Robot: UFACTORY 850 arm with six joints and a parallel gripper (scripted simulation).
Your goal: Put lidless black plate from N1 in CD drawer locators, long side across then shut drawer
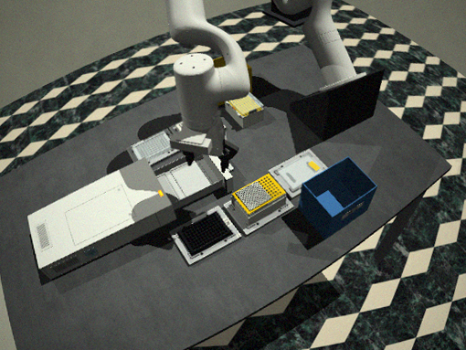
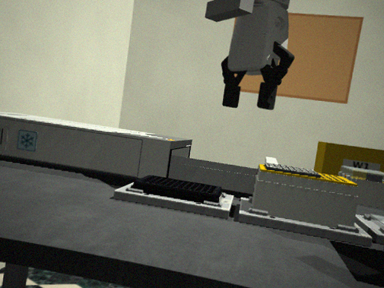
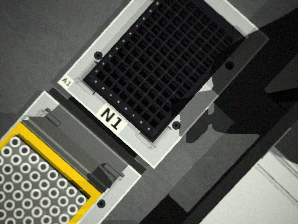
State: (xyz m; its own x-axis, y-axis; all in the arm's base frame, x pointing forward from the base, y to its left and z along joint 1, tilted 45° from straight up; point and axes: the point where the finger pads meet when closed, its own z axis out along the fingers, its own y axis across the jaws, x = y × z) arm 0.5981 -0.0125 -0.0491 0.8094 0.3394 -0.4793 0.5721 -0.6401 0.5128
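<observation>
Right now my hand is 9 cm short of the black plate, 8 cm to the right of it and 15 cm above it. The rest, counted from my hand: white cooler CD: 18 cm ahead, 12 cm to the right, 13 cm below; then blue bin: 25 cm behind, 26 cm to the left, 13 cm below; then yellow-topped tip box: 9 cm behind, 10 cm to the left, 11 cm below.
</observation>
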